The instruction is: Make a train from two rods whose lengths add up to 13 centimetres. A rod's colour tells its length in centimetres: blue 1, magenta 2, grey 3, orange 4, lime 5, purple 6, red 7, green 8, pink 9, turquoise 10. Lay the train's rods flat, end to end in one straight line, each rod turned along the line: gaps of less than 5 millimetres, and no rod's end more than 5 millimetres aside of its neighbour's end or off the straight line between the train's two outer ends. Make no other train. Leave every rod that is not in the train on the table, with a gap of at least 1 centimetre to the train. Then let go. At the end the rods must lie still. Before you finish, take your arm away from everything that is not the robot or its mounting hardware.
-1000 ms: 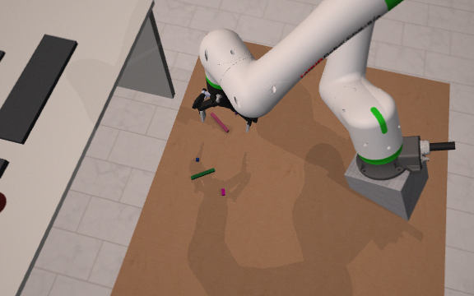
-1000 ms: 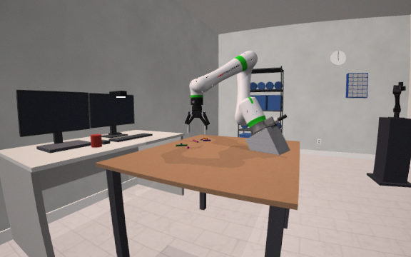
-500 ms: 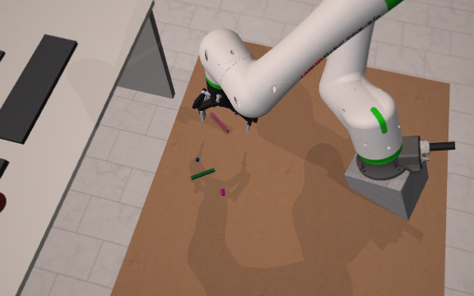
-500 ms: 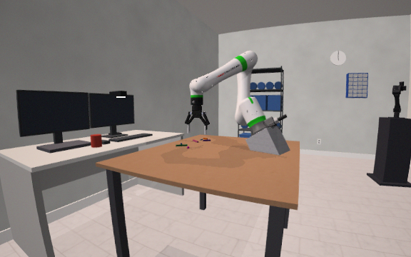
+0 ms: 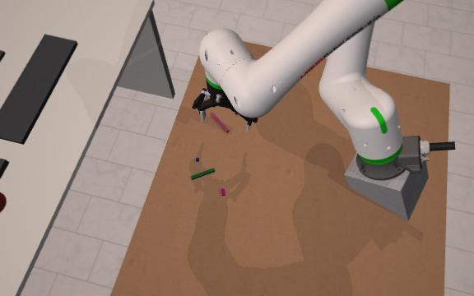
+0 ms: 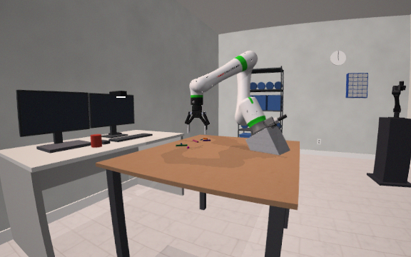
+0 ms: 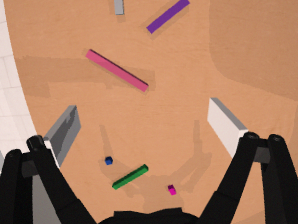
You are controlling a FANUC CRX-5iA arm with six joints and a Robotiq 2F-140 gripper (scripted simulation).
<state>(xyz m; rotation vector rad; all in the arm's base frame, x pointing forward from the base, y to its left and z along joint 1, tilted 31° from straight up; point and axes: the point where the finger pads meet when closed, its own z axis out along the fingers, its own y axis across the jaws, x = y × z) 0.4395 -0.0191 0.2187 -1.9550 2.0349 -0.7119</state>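
The orange rod is 17 cm to the right of my hand and 7 cm below it. The rest, counted from my hand: grey rod (1 cm ahead, 12 cm to the right, 7 cm below); pink rod (3 cm ahead, 3 cm to the right, 7 cm below); purple rod (4 cm behind, 9 cm to the right, 7 cm below).
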